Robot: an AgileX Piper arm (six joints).
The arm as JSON. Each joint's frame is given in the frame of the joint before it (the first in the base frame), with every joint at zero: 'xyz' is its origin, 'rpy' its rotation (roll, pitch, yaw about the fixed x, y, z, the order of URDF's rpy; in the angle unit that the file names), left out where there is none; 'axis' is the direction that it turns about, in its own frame. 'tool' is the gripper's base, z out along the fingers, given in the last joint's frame.
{
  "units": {
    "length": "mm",
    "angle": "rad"
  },
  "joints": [
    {
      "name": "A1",
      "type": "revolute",
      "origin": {
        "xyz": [
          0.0,
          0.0,
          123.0
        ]
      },
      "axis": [
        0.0,
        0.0,
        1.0
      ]
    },
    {
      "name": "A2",
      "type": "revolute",
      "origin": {
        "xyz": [
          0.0,
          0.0,
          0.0
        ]
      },
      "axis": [
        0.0,
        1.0,
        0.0
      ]
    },
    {
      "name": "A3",
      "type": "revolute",
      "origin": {
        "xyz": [
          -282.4,
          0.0,
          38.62
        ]
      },
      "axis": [
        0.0,
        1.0,
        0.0
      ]
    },
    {
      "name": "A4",
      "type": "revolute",
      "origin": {
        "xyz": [
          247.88,
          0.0,
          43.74
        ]
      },
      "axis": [
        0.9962,
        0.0,
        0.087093
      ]
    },
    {
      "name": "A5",
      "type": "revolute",
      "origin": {
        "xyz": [
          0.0,
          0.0,
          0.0
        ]
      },
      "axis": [
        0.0,
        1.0,
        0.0
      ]
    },
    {
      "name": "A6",
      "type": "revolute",
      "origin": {
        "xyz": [
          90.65,
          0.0,
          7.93
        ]
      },
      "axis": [
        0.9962,
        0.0,
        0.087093
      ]
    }
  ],
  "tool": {
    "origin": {
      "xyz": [
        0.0,
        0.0,
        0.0
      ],
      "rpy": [
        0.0,
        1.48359,
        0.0
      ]
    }
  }
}
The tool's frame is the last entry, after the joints.
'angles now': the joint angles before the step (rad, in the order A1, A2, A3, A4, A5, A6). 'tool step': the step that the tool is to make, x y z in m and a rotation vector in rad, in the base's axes. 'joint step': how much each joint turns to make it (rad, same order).
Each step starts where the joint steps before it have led.
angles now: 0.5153 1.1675 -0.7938 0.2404 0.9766 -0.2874
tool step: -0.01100 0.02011 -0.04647 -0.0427 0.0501 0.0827
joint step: 0.1221 0.0881 0.1213 0.0041 -0.1494 0.0050
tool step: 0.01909 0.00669 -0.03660 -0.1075 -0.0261 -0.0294
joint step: 0.0176 0.1550 0.0214 -0.1342 -0.1472 0.1028
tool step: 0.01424 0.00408 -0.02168 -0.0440 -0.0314 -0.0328
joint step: 0.0000 0.1021 0.0000 -0.0931 -0.1039 0.0917
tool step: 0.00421 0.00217 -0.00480 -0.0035 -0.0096 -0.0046
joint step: 0.0001 0.0271 -0.0053 -0.0173 -0.0273 0.0172
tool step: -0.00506 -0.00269 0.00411 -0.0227 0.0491 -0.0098
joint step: 0.0003 -0.0169 -0.0069 0.0166 0.0766 -0.0012
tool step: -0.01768 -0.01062 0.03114 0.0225 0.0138 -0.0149
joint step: 0.0012 -0.1478 0.0000 0.0305 0.1451 0.0001
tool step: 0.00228 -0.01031 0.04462 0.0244 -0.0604 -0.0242
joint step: -0.0399 -0.1124 -0.0945 -0.0217 0.1440 -0.0004
